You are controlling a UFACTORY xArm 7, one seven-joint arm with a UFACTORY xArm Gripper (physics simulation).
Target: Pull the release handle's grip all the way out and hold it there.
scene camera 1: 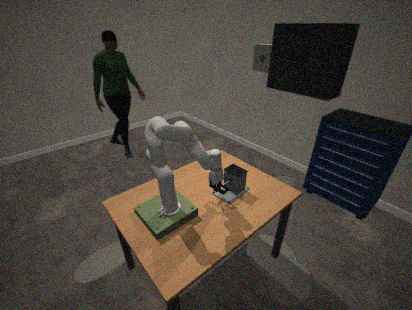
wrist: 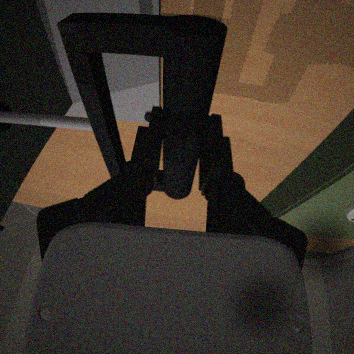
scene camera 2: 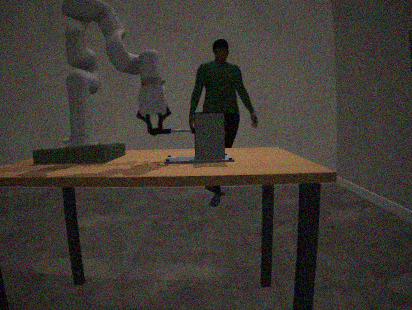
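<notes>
The release handle (scene camera 2: pixel 164 131) (wrist: pixel 192 70) is a black, closed frame with a thick round grip bar. A thin grey rod (scene camera 2: pixel 182 131) (wrist: pixel 45 119) joins it to the side of a dark upright box (scene camera 1: pixel 235 178) (scene camera 2: pixel 210 136). A length of the rod shows between the handle and the box. My gripper (scene camera 1: pixel 218 189) (scene camera 2: pixel 154 130) (wrist: pixel 183 126) is shut on the grip bar, with a finger on each side of it in the wrist view. It holds the handle above the table, apart from the box. The far end of the rod inside the box is hidden.
The box stands on a grey base plate (scene camera 1: pixel 232 198) (scene camera 2: pixel 181 160) on the wooden table (scene camera 1: pixel 175 275) (scene camera 2: pixel 280 165). The arm stands on a green block (scene camera 1: pixel 155 224) (scene camera 2: pixel 80 154). A person in green (scene camera 1: pixel 112 72) (scene camera 2: pixel 220 87) stands beyond the table; a blue drawer cabinet (scene camera 1: pixel 350 165) stands at right.
</notes>
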